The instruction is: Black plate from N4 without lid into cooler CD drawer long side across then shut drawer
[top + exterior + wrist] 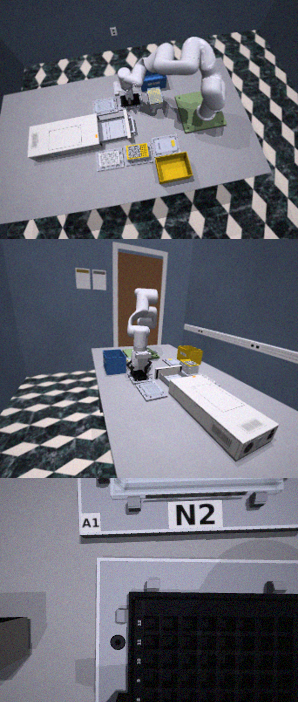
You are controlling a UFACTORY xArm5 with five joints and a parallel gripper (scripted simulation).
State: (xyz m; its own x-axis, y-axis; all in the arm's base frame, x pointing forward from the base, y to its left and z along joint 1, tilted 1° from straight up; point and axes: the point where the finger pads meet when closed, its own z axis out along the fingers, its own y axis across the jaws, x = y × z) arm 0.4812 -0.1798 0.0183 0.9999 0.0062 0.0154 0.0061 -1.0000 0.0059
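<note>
Now: the cooler drawer 20 cm to the left of my hand, 14 cm ahead of it and 1 cm above it. Round my hand: clear plate (18 cm ahead, 1 cm to the left, 1 cm below); black plate (1 cm below); blue bin (18 cm behind, 13 cm to the right, 1 cm above).
</note>
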